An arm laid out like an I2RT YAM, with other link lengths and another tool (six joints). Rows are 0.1 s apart.
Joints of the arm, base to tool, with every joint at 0 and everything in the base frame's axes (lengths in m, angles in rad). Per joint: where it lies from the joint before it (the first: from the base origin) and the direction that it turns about. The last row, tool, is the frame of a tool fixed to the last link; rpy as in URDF.
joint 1: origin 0 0 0.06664 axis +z
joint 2: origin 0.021 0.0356 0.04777 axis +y
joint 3: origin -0.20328 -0.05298 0 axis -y
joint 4: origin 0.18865 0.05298 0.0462 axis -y
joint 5: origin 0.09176 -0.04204 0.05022 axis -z
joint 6: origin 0.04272 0 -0.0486 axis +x
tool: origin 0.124 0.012 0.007 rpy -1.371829 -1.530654 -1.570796
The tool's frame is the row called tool.
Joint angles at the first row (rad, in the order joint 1, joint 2, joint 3, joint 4, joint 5, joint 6):
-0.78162 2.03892 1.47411 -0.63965 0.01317 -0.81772
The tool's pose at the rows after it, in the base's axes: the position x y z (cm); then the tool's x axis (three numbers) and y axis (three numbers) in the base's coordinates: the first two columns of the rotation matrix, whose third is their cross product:
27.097 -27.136 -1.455 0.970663 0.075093 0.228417 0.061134 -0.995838 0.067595
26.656 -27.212 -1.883 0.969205 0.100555 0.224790 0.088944 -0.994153 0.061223
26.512 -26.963 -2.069 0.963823 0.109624 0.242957 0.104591 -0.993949 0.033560
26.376 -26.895 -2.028 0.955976 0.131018 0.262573 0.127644 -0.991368 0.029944
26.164 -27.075 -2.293 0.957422 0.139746 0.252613 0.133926 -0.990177 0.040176
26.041 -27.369 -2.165 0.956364 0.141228 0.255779 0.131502 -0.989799 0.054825
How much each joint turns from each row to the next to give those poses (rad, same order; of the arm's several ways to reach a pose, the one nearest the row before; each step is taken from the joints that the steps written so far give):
-0.02205 0.01046 -0.00967 0.00578 -0.01422 -0.07185
-0.01614 0.00557 -0.01163 0.00946 -0.01595 -0.04083
-0.01569 0.00442 -0.00168 -0.00570 -0.04025 -0.01995
-0.01426 -0.01106 -0.02058 0.01603 -0.03017 -0.02992
-0.00257 0.00242 -0.01008 0.01429 0.01050 -0.01288
-0.00592 -0.00964 -0.01328 0.01739 0.00360 -0.00528

